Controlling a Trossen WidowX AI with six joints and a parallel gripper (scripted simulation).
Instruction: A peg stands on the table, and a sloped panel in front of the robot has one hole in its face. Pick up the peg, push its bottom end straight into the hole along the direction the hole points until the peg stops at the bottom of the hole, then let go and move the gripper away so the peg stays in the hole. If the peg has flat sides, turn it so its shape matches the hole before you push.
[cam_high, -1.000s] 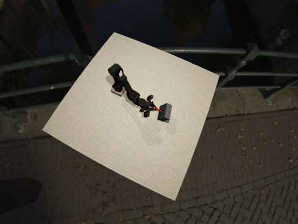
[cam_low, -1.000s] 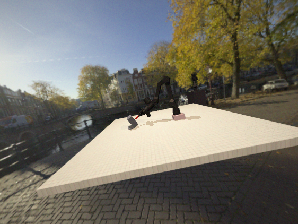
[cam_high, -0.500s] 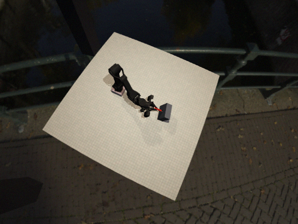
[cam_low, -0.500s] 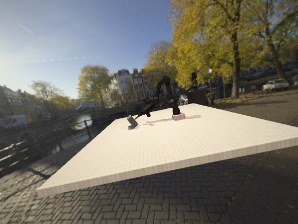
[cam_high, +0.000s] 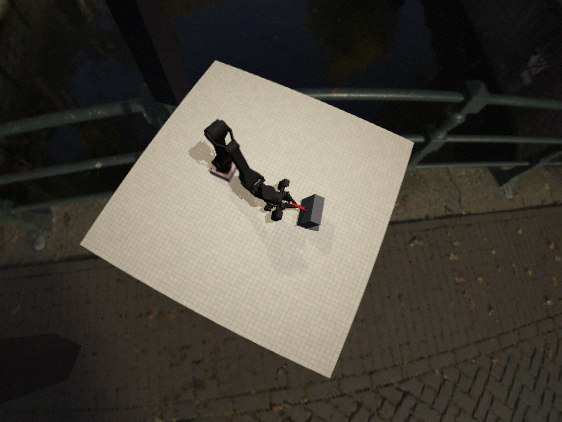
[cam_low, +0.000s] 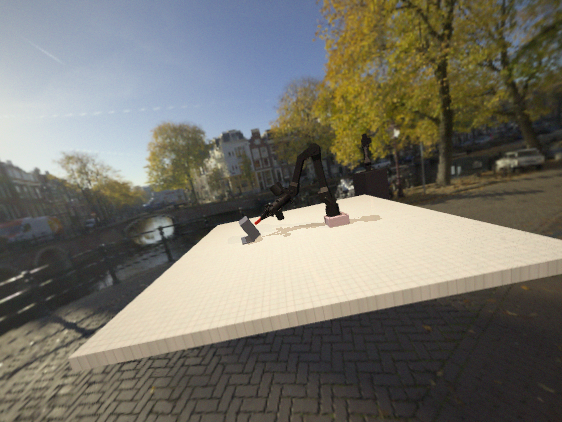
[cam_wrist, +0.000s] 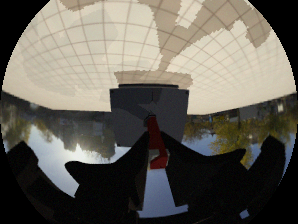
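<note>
Now: the sloped grey panel 70 mm ahead of my gripper tip and 30 mm below it. Round my gripper tip: red peg (20 mm behind, 10 mm above).
</note>
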